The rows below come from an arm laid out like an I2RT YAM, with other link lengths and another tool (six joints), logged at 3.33 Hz.
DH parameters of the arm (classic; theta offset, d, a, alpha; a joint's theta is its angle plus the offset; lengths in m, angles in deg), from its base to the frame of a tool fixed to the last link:
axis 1: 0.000 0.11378 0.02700 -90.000
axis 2: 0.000 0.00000 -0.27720 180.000
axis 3: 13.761 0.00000 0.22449 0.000
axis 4: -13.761 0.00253 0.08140 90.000
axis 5: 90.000 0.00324 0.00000 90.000
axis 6: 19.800 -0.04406 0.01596 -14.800
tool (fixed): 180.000 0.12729 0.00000 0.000
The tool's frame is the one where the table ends.
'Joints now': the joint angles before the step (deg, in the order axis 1, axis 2, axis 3, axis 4, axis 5, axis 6). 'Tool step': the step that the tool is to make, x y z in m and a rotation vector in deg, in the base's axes. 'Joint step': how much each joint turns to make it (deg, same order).
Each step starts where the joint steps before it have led.
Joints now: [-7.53 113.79 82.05 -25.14 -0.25 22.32]
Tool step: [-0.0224 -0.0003 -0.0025 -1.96 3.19 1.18]
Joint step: [0.01 -2.79 -4.05 -1.63 1.39 -2.24]
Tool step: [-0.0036 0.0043 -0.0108 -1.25 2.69 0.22]
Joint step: [0.94 1.18 -0.62 -0.71 1.72 -0.13]
